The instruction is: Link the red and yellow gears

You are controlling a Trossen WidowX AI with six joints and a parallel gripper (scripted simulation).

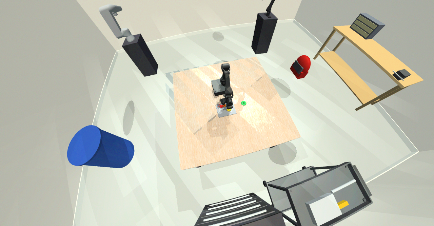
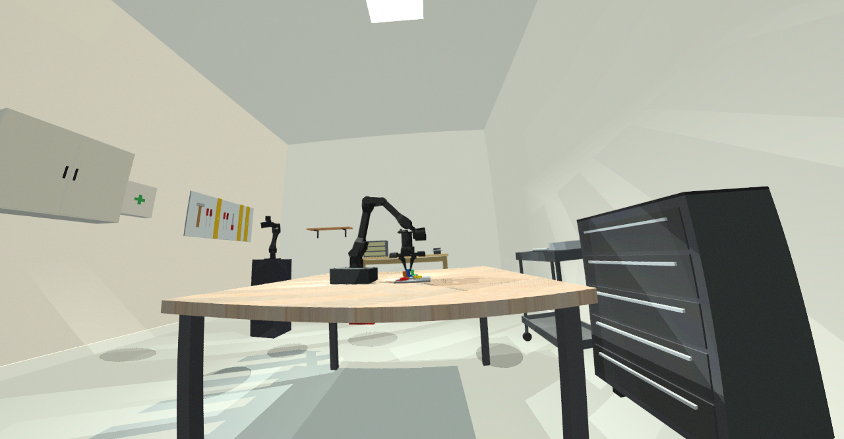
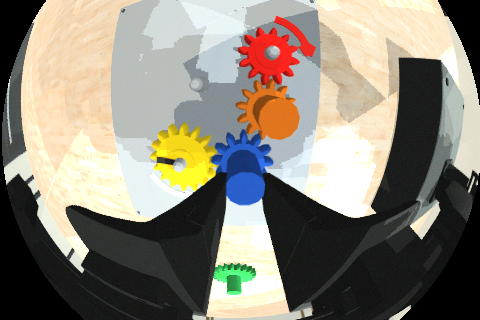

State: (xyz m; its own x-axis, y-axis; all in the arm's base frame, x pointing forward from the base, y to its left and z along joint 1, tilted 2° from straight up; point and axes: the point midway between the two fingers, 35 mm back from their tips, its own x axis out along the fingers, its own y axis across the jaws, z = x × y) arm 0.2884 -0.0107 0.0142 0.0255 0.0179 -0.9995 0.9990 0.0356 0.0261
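Now: the blue gear 10 mm below my gripper tip. The rest, counted from my gripper tip: orange gear: 10 mm behind, 40 mm to the right, 20 mm below; then red gear: 10 mm behind, 70 mm to the right, 30 mm below; then grey board: 30 mm ahead, 30 mm to the right, 40 mm below.
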